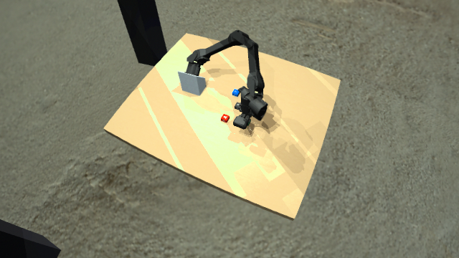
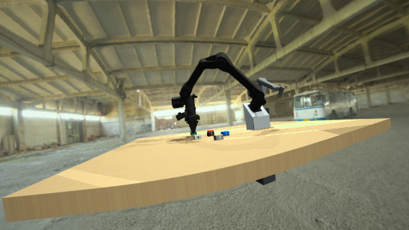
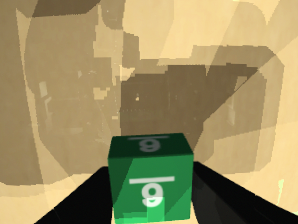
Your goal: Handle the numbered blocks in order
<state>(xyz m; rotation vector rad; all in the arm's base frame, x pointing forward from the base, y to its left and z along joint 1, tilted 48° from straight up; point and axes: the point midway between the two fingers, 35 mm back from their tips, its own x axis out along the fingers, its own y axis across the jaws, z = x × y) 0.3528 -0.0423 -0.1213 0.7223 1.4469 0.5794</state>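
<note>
Now: gripper tip right at the green block. Also, from my gripper tip: black block (80 mm behind, 80 mm to the left, 10 mm below); then red block (110 mm behind, 10 mm to the right, 10 mm below); then white block (10 mm ahead, 130 mm to the left, 10 mm below).
</note>
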